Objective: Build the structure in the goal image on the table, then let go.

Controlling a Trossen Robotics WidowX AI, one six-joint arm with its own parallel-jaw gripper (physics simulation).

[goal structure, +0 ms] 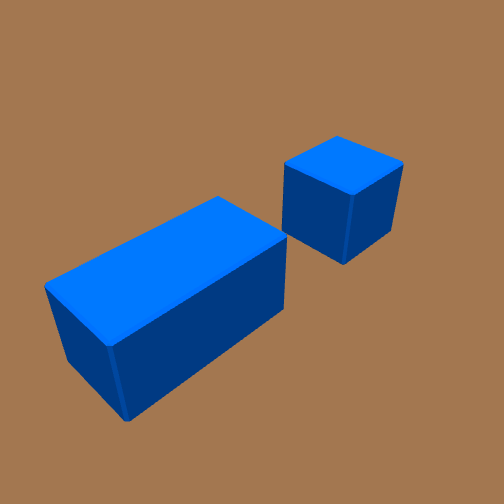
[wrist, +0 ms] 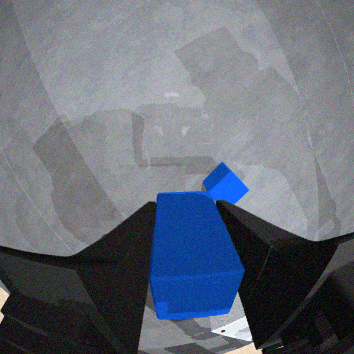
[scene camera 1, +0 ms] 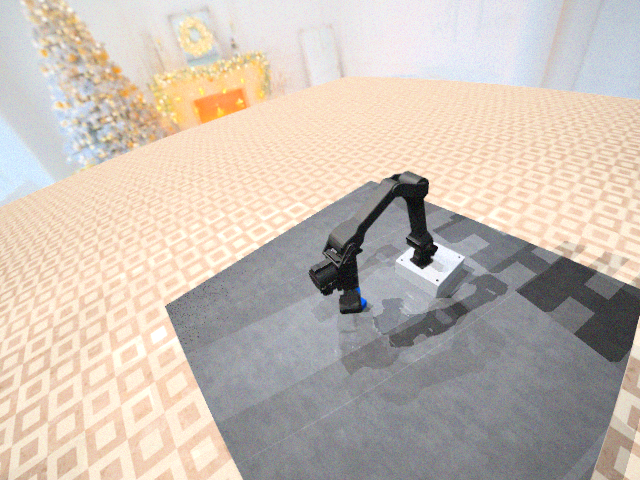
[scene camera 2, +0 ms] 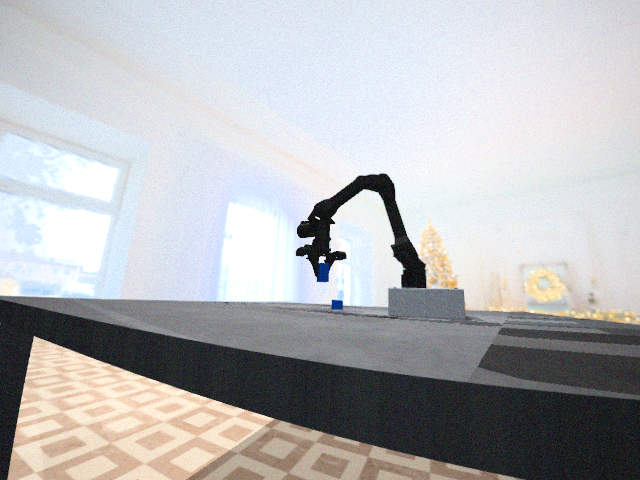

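Pixels of known places: gripper, fingertip midpoint: [wrist: 185,208] [scene camera 2: 320,277]; arm's base, origin of the base link: [scene camera 1: 421,260] [scene camera 2: 414,289].
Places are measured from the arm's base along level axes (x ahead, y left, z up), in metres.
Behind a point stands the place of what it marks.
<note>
A tall blue block [scene camera 2: 322,276] @(x 0.309, y 0.026, z 0.041 m) [wrist: 194,240] @(x 0.332, y 0.000, z 0.070 m) is held upright between the fingers of my gripper [scene camera 1: 351,305] @(x 0.330, y 0.002, z 0.041 m) [scene camera 2: 323,271] @(x 0.330, y 0.002, z 0.041 m) [wrist: 185,208] @(x 0.330, y 0.002, z 0.041 m), which is shut on it. The block hangs clear above the table [scene camera 1: 310,413] @(x 0.605, y 0.167, z -0.072 m) [scene camera 2: 258,333] @(x 0.041, y 0.589, z -0.072 m). A small blue cube [scene camera 2: 337,304] @(x 0.266, y -0.012, z -0.054 m) [wrist: 229,189] @(x 0.277, y -0.028, z -0.039 m) sits on the table. In scene camera 2 it is below and a little right of the held block. In the wrist view it shows just beyond the right fingertip, turned at an angle. In scene camera 1 some blue shows beside the fingers, mostly hidden by them; I cannot tell how much belongs to each piece.
The arm's white base box [scene camera 1: 429,273] @(x 0.027, y 0.061, z 0.000 m) [scene camera 2: 426,302] @(x -0.048, y 0.105, z -0.035 m) stands on the table, to the right of the gripper in both scene views. The table's near edge [scene camera 2: 310,377] @(x -0.065, y 0.647, z -0.081 m) runs across scene camera 2. Dark shadows and patches lie on the tabletop.
</note>
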